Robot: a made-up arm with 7 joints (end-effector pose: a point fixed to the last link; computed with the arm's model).
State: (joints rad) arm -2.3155 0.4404 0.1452 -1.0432 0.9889 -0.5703 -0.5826
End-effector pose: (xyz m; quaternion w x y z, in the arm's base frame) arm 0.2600 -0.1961 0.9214 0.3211 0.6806 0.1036 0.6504
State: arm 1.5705 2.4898 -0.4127 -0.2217 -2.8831 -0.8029 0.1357
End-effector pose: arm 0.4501 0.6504 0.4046 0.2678 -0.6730 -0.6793 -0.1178
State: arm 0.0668 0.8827 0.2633 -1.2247 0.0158 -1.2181 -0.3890
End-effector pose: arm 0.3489 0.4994 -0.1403 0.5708 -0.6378 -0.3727 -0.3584
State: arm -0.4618 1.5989 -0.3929 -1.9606 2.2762 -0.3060 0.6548
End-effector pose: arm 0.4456 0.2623 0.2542 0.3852 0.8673 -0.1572 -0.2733
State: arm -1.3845 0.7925 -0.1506 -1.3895 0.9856 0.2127 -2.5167
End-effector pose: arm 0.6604 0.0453 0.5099 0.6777 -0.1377 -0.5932 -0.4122
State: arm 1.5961 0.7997 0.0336 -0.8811 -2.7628 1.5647 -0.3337
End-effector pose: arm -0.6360 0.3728 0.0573 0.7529 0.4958 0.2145 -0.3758
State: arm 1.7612 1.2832 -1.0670 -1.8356 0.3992 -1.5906 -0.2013
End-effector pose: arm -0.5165 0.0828 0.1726 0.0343 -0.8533 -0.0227 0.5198
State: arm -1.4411 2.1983 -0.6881 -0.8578 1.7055 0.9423 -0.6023
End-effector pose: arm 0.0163 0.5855 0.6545 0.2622 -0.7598 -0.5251 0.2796
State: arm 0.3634 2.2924 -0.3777 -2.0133 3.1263 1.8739 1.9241
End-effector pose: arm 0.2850 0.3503 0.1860 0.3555 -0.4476 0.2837 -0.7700
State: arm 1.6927 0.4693 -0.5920 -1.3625 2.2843 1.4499 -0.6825
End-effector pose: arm -0.5995 -0.0995 -0.0585 0.6697 0.1799 -0.2374 -0.6802
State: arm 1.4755 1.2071 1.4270 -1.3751 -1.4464 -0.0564 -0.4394
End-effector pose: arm -0.0588 0.6563 0.3833 0.8712 0.4704 -0.0123 0.1398
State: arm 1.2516 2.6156 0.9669 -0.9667 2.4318 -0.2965 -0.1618
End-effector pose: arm 0.7146 0.2805 0.3548 0.1718 -0.9265 -0.2941 0.1599
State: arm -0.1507 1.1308 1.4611 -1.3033 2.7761 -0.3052 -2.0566
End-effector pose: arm 0.1090 0.6462 0.3738 0.1832 0.6257 0.7405 0.1629
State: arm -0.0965 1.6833 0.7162 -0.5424 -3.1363 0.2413 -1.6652
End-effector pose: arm 0.1953 0.7038 0.4786 0.0639 0.8174 0.5676 0.0745
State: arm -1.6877 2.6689 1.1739 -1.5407 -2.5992 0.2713 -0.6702
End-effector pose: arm -0.6535 0.0108 0.3068 0.3822 -0.4964 0.3582 -0.6922
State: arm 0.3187 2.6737 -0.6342 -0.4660 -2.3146 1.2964 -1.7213
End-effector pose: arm 0.2820 0.3837 0.8004 0.6069 -0.7460 -0.2031 0.1838
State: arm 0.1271 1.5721 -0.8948 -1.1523 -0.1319 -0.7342 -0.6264
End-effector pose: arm 0.1476 0.6256 -0.1023 0.9002 -0.3521 0.2437 -0.0792
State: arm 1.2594 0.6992 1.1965 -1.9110 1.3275 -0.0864 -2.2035
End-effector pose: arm -0.1556 0.5206 0.1138 0.8797 -0.0257 -0.4255 0.2105
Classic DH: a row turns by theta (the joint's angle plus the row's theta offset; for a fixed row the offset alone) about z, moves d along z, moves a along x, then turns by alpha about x. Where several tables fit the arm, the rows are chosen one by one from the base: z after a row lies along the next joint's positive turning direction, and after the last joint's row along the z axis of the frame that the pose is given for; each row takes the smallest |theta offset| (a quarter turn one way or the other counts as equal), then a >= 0, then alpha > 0; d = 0 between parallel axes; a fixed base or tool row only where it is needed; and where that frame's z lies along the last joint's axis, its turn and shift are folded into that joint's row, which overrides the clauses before.
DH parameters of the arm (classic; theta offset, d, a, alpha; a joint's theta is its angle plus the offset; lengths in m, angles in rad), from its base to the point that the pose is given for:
base (fixed): 0 0.2218 0.0029 -1.2217
joint 1: -1.5708 -0.052 0.0028 -1.5708
joint 2: 1.2217 0.0006 -0.0236 1.5708
joint 3: 1.5708 -0.4685 0.0269 -1.5708
joint 4: 0 -0.0175 -0.0346 1.5708
joint 5: 0 -0.3758 -0.0024 -1.5708
joint 6: 0 0.0202 -0.0189 1.5708
joint 7: 1.2922 0.0015 -0.02 -1.0568
tool (fixed): 1.1555 -0.0345 0 0

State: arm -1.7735 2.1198 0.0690 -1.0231 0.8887 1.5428 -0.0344
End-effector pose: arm -0.2127 0.4928 0.7157 0.0643 0.8181 0.5427 -0.1790
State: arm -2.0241 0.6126 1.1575 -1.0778 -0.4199 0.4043 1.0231
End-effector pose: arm 0.4351 0.3165 0.7331 0.6190 0.7515 0.0638 0.2189
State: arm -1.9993 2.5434 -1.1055 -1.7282 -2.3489 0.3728 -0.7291
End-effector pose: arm -0.0635 0.4050 0.5656 0.2484 0.9366 -0.1880 0.1604
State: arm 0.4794 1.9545 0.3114 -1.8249 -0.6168 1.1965 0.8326
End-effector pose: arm 0.4364 0.3320 0.3099 0.6370 -0.3436 -0.6901 -0.0037
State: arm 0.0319 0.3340 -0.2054 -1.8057 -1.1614 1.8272 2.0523
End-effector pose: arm 0.3688 0.0431 -0.1707 0.2902 0.5435 0.7675 -0.1770
